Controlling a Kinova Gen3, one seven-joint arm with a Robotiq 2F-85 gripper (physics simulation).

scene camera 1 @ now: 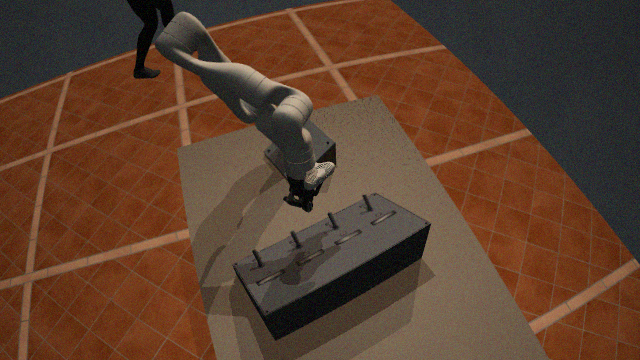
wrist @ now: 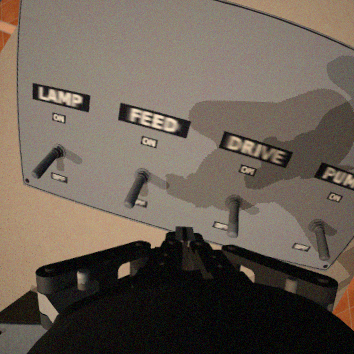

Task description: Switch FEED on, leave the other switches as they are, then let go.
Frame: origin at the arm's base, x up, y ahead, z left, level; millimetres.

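Seen in the pictures: gripper, fingertip midpoint: (scene camera 1: 308,209) (wrist: 182,237).
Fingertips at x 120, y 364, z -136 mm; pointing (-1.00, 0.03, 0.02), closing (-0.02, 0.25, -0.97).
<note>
Offsets run from my fingertips to a thing's top centre. "*": to the spot under its first point. Level surfaces: height alone.
The grey switch box {* dx -21, dy +177, dz +149 mm} (scene camera 1: 390,235) (wrist: 125,50) carries a row of toggle levers. The FEED lever {dx -52, dy +18, dz +64 mm} (scene camera 1: 332,221) (wrist: 135,190) tilts toward its OFF label. The LAMP lever {dx -52, dy +15, dz +184 mm} (scene camera 1: 367,202) (wrist: 47,161), DRIVE lever {dx -52, dy +20, dz -56 mm} (scene camera 1: 296,240) (wrist: 233,217) and PUMP lever {dx -52, dy +22, dz -176 mm} (scene camera 1: 257,258) (wrist: 321,241) also tilt to the OFF side. My gripper (scene camera 1: 305,206) (wrist: 182,237) is shut and empty. It hangs above the robot's side of the box, apart from the levers; in the wrist view its tips show below and between FEED and DRIVE.
The box stands on a beige table top {dx -183 mm} (scene camera 1: 400,175). The arm's base plate (scene camera 1: 325,142) is behind the gripper. Slotted windows lie in the box top in front of the levers. Dark legs of a figure (scene camera 1: 145,45) stand at the back left, beyond the table.
</note>
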